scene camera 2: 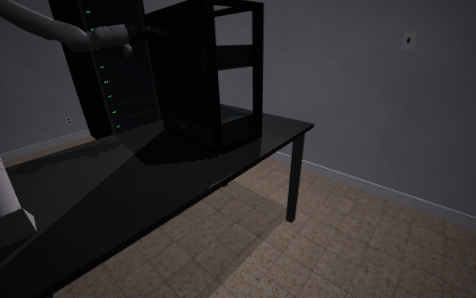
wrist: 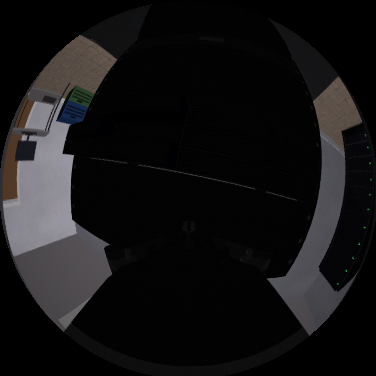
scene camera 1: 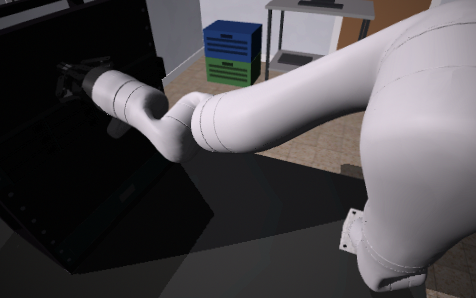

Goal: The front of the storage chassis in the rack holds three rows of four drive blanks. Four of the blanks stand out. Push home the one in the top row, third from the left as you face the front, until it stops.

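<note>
The black rack (scene camera 1: pixel 150 40) (scene camera 2: pixel 258 75) stands on the table. The front of the storage chassis (wrist: pixel 225 145) is very dark in the wrist view, with faint outlines of blanks and a thin light line along one edge. Which blanks stand out, and the third one in the top row, cannot be told apart in the shadow. My gripper (scene camera 1: pixel 61 65) (scene camera 2: pixel 164 31) (wrist: pixel 188 228) is shut with nothing between the fingers. Its fingertips are close to the upper part of the rack's front; whether they touch it cannot be told.
The rack stands on a dark table (scene camera 1: pixel 220 260) (scene camera 2: pixel 100 200). A tall server cabinet (scene camera 2: pixel 127 85) (wrist: pixel 347 215) with green lights is beyond it. A blue crate (scene camera 1: pixel 232 41) on a green crate (scene camera 1: pixel 231 71) and a grey cart (scene camera 1: pixel 320 7) stand on the floor behind.
</note>
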